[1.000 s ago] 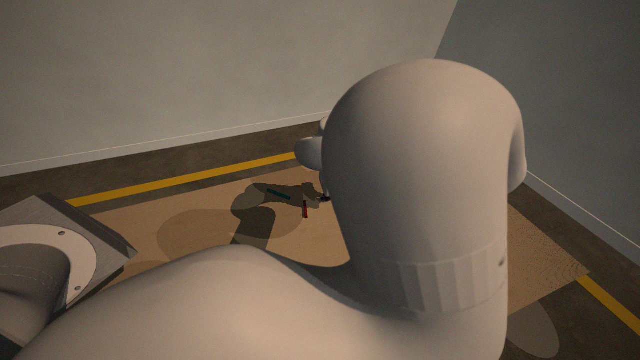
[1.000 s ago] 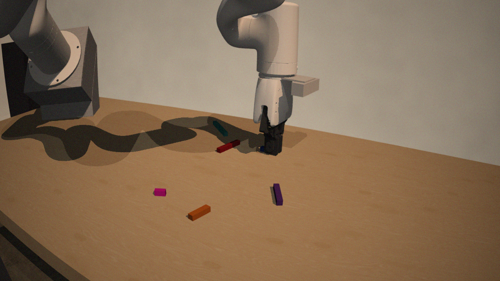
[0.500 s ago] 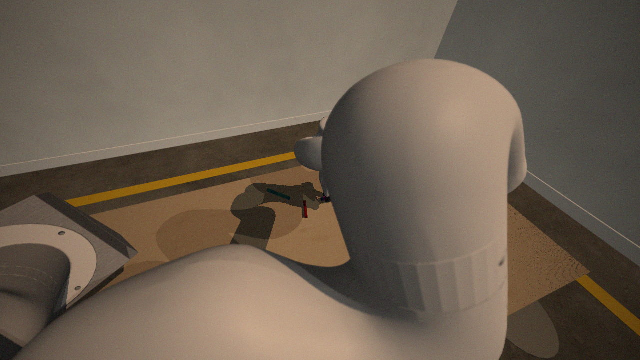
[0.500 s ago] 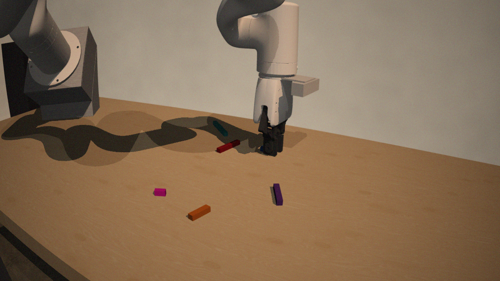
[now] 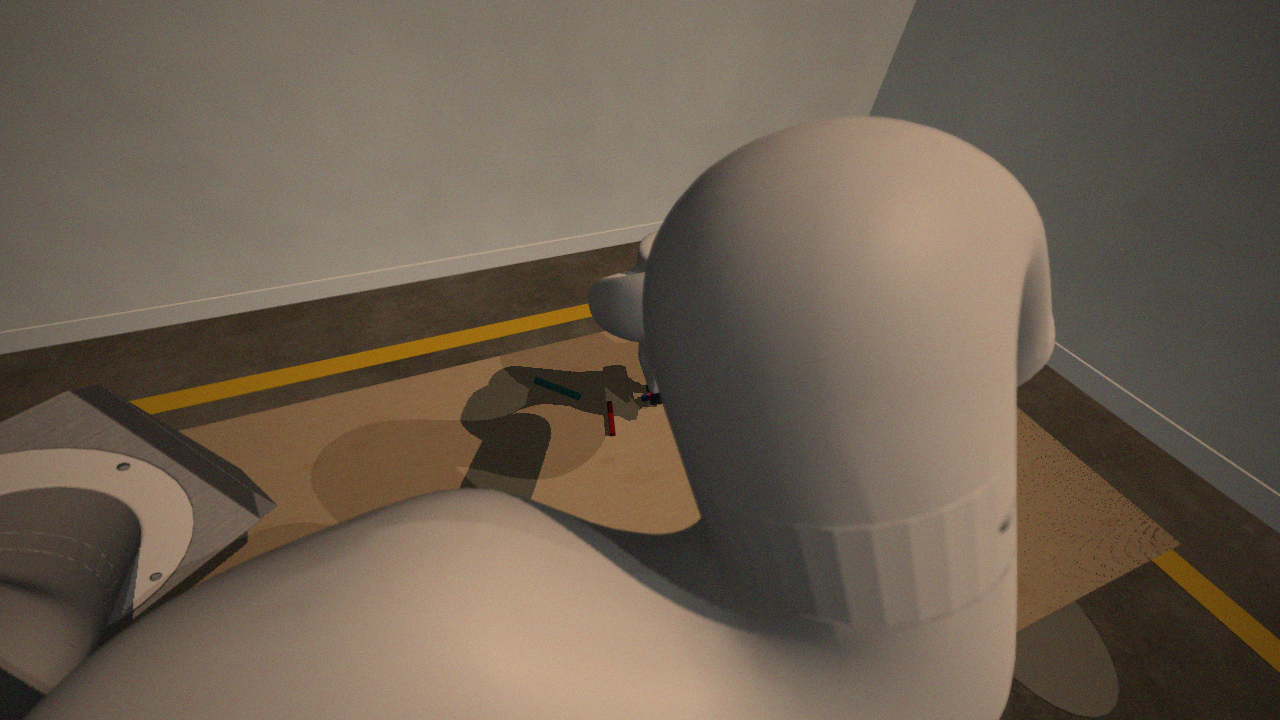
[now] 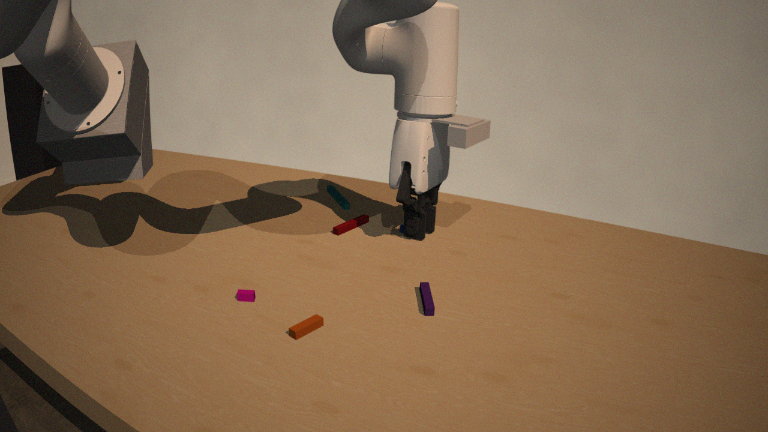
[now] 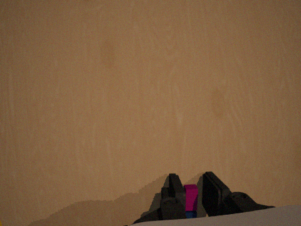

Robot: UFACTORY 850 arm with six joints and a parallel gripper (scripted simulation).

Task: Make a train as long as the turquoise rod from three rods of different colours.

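Right now the blue rod is 2 cm below my hand, 2 cm behind it and 1 cm to the left of it. Round my hand: purple rod (19 cm to the right, 2 cm below, 1 cm ahead); then red rod (10 cm behind, 2 cm to the left, 2 cm below); then turquoise rod (14 cm to the left, 14 cm behind, 2 cm below).
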